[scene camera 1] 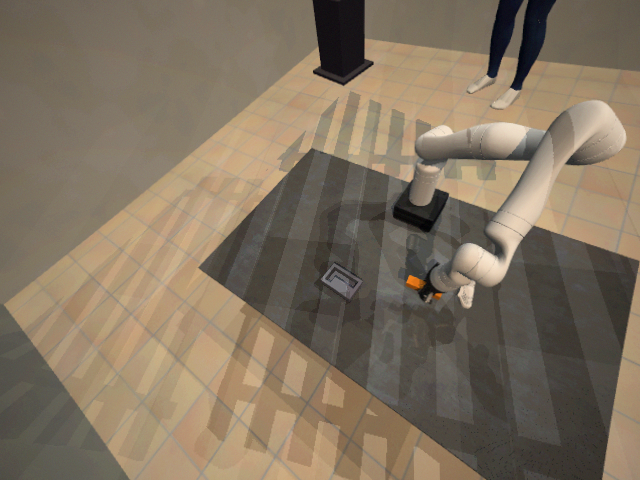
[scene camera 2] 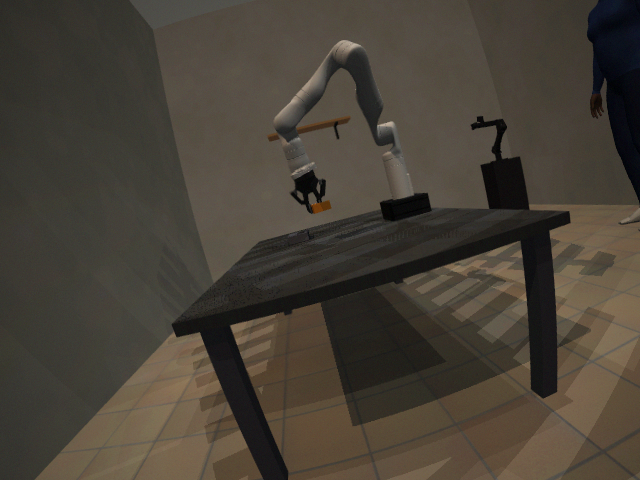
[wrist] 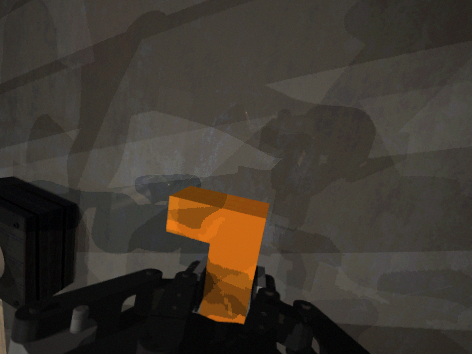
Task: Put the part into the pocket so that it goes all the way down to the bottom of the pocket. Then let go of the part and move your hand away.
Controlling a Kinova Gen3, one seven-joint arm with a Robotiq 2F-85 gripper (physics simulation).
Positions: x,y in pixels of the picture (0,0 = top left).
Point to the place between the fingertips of the gripper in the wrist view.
At 232,273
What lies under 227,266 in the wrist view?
An orange L-shaped block.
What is the gripper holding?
An orange L-shaped block.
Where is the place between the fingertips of the gripper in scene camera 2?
316,211
